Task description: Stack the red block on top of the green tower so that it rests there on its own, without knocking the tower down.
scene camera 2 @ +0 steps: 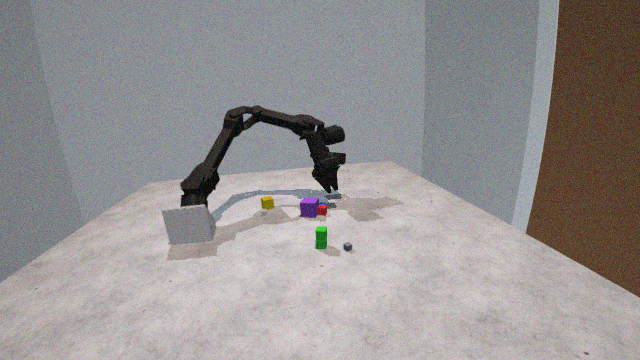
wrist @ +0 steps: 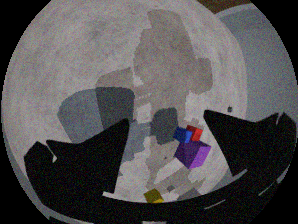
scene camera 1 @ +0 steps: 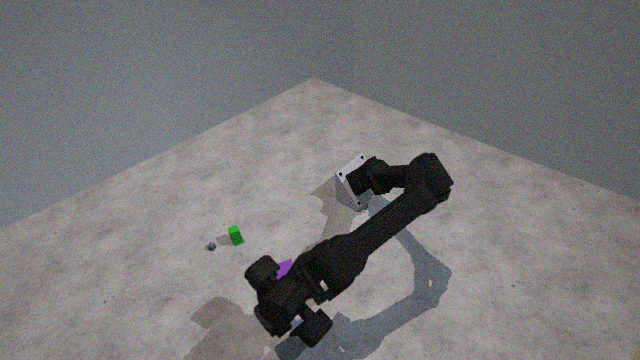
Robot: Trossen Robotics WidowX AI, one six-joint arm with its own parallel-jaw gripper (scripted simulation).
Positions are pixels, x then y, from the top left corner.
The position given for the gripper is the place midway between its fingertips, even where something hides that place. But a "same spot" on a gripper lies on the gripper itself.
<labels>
The gripper shows in scene camera 2, in the wrist view and in scene camera 1 (275, 317). One and the same spot on the gripper: (wrist: 93, 164) is (scene camera 2: 324, 177).
</labels>
